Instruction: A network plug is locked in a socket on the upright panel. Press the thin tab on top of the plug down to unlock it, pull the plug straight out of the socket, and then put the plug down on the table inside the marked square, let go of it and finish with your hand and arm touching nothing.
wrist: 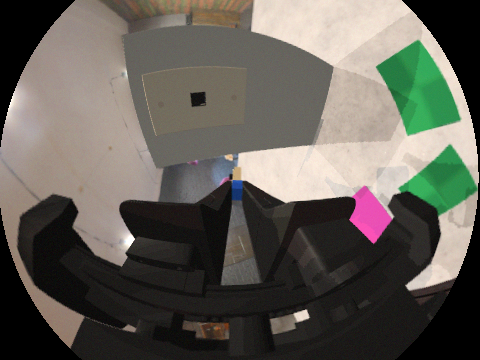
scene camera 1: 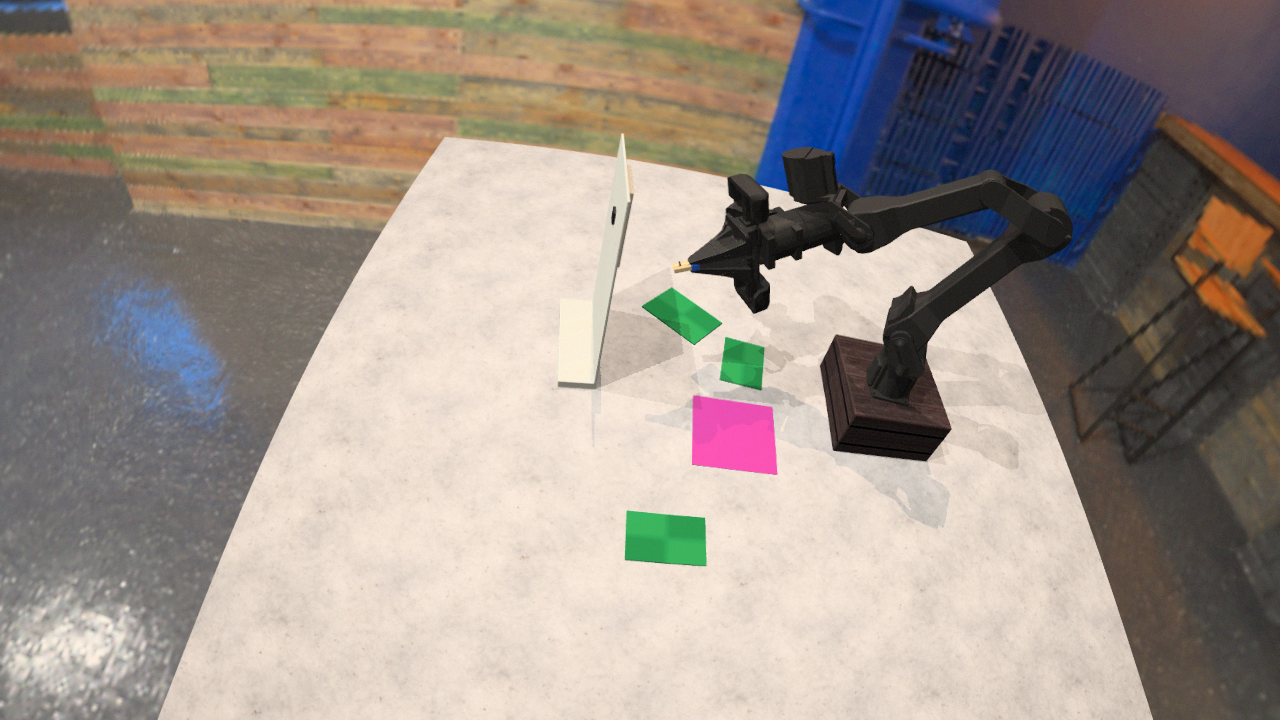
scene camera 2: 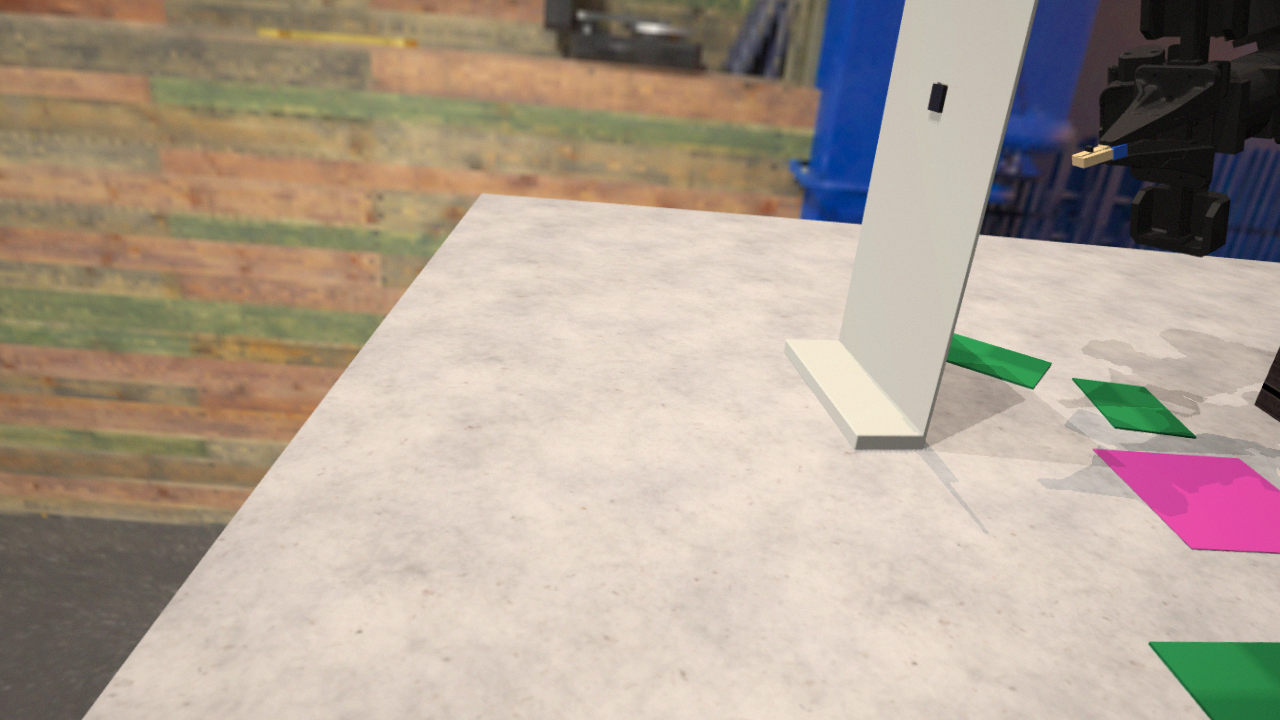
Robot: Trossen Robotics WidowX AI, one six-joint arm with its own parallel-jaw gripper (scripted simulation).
Labels:
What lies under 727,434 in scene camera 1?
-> A magenta square.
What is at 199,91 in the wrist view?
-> An upright white panel.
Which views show my gripper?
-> The wrist view, scene camera 1 and scene camera 2: all of them.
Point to an upright white panel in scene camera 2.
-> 952,87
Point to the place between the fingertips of my gripper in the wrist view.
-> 236,185

